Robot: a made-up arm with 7 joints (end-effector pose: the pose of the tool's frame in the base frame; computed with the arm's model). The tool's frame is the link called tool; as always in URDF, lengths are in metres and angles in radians. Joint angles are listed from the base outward.
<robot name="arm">
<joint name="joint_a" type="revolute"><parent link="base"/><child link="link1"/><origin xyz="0.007 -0.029 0.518"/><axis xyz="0 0 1"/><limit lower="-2.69" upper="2.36" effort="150" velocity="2.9"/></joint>
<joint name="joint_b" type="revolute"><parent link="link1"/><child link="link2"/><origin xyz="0.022 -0.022 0.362"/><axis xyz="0 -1 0"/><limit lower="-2.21" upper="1.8" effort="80" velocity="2.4"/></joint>
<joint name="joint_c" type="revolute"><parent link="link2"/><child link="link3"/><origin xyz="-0.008 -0.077 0.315"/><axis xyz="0 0 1"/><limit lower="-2.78" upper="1.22" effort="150" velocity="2"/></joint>
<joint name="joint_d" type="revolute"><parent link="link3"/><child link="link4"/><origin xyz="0.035 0.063 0.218"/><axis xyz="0 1 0"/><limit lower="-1.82" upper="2.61" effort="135" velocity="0.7"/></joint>
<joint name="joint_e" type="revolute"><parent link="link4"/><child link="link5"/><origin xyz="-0.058 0.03 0.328"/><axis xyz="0 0 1"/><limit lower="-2.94" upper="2.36" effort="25" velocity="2.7"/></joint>
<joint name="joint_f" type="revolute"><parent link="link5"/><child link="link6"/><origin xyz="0.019 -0.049 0.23"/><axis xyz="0 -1 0"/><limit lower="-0.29" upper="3.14" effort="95" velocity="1.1"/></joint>
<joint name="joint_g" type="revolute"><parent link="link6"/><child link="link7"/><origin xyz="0.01 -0.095 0.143"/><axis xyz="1 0 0"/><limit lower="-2.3" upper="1.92" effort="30" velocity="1.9"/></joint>
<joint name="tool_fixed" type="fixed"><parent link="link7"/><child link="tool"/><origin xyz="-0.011 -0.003 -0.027" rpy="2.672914 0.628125 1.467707"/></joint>
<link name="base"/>
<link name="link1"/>
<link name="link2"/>
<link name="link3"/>
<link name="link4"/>
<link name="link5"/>
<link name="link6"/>
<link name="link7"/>
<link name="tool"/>
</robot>
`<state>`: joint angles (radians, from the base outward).
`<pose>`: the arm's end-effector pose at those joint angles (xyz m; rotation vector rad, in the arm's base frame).
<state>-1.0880 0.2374 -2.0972 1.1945 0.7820 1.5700 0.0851</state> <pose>-0.6928 0.1640 1.5374 1.4765 -1.8694 -0.2110</pose>
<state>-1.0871 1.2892 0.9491 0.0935 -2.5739 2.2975 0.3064</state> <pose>-0.4217 0.8900 0.9654 -0.4684 -1.5901 -0.7730</pose>
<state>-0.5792 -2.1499 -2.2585 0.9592 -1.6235 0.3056 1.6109</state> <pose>0.5731 -1.0749 0.4867 -0.1989 -0.5664 -1.7103</pose>
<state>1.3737 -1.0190 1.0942 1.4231 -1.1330 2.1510 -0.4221</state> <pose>-0.2074 0.8319 1.2108 -1.0482 1.6476 1.4274</pose>
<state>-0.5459 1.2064 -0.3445 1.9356 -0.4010 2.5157 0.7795</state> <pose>-0.3832 -0.1172 1.5109 1.0007 0.3039 0.7486</pose>
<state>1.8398 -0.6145 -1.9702 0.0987 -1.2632 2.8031 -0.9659</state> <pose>-0.1839 0.6237 1.6249 -0.4554 -1.6366 0.0450</pose>
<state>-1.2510 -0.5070 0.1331 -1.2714 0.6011 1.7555 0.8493</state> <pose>-0.2466 -0.0026 1.6631 0.0785 0.5987 0.9924</pose>
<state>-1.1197 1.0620 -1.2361 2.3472 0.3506 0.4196 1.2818</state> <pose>-0.5581 -0.3146 1.0522 -1.3491 0.2696 -1.9591</pose>
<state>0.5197 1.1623 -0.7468 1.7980 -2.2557 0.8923 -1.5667</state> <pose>0.0386 -0.4376 1.7172 -0.1878 0.0321 -2.6618</pose>
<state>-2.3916 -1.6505 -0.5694 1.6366 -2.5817 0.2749 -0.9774</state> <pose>-0.6124 -0.2177 0.0981 1.3897 -1.7540 0.6136</pose>
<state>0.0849 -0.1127 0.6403 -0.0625 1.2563 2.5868 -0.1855</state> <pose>0.1960 -0.0594 1.8625 -1.1600 -0.3305 -2.7946</pose>
